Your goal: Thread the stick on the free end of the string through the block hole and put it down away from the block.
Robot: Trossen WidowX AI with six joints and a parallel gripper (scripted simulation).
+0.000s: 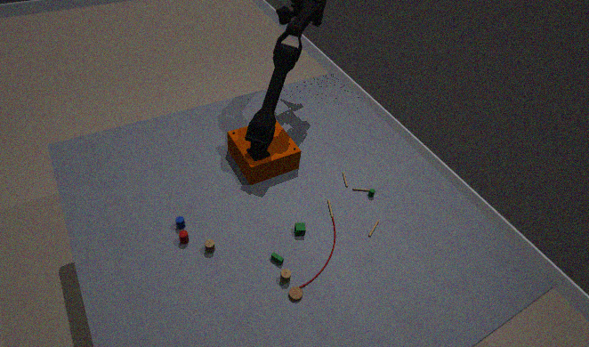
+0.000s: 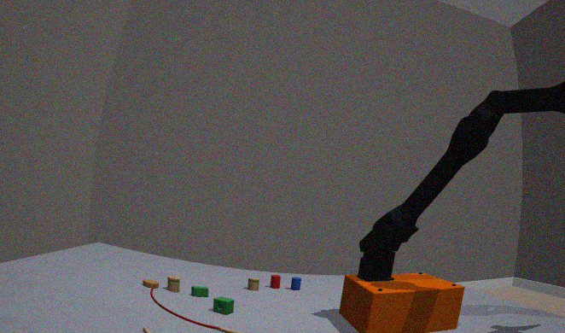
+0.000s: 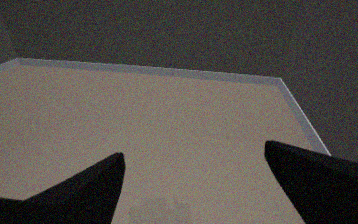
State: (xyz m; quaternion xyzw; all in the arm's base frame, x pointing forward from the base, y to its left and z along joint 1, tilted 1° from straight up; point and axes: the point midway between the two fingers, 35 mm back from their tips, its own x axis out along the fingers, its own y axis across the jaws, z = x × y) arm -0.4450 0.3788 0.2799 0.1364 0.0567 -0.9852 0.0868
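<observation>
The thin wooden stick is 770 mm ahead of my gripper tip, 350 mm below it and 250 mm to the right of it. Also, from my gripper tip: blue piece 720 mm to the right, 580 mm ahead, 340 mm below; then loose stick 890 mm ahead, 350 mm below, 150 mm to the right; then small green piece 780 mm ahead, 340 mm below, 70 mm to the right.
</observation>
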